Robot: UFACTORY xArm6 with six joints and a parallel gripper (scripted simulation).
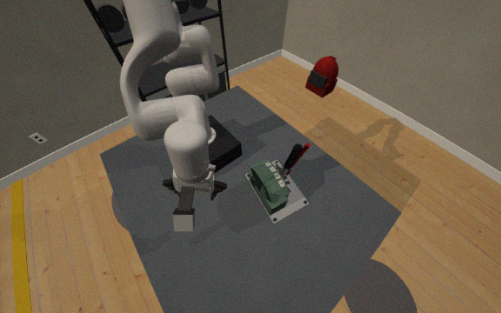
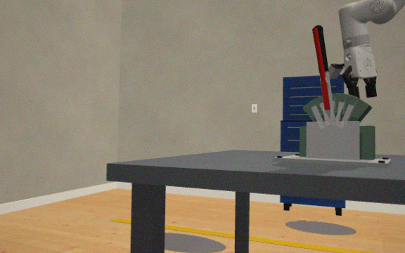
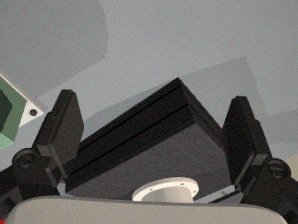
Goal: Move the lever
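Now: hand 290 mm to the right of the red bar and 90 mm short of it.
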